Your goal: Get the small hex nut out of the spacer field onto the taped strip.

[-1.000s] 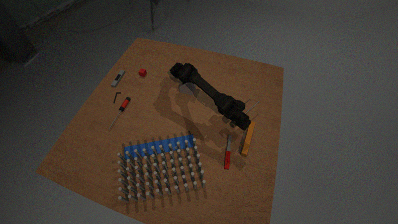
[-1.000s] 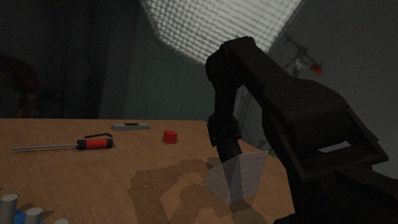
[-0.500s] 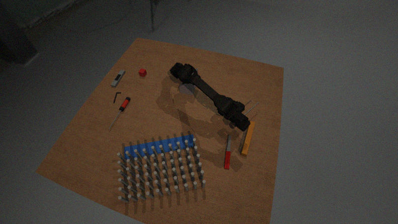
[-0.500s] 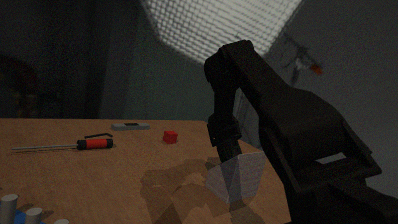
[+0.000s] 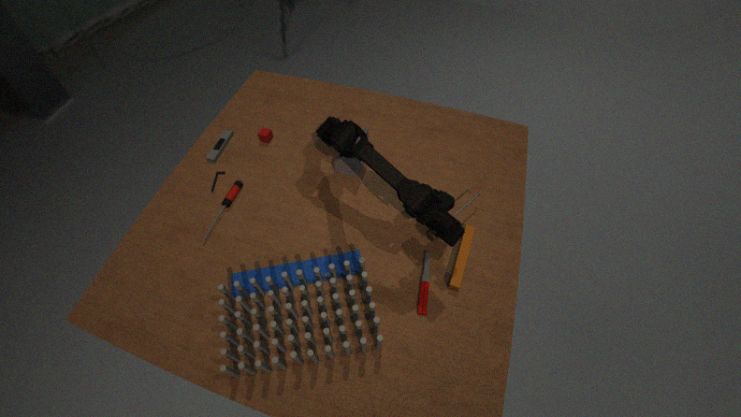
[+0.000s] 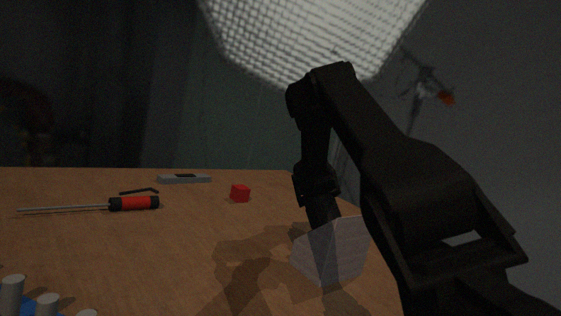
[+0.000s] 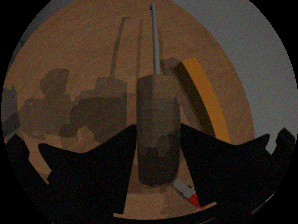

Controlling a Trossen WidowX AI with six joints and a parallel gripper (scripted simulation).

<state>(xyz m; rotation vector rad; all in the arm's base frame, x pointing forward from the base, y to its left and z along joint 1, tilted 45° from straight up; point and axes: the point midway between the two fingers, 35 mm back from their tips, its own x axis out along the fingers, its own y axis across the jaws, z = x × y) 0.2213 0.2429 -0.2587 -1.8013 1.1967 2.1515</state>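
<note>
Now: the orange bar 90 mm to the left of my gripper tip, 60 mm ahead of it and 40 mm below it. The rest, counted from my gripper tip: blue taped strip (390 mm to the right, 250 mm ahead, 50 mm below); then red-and-grey tool (160 mm ahead, 50 mm below, 10 mm to the right); then red cube (730 mm to the right, 250 mm behind, 30 mm below).
</note>
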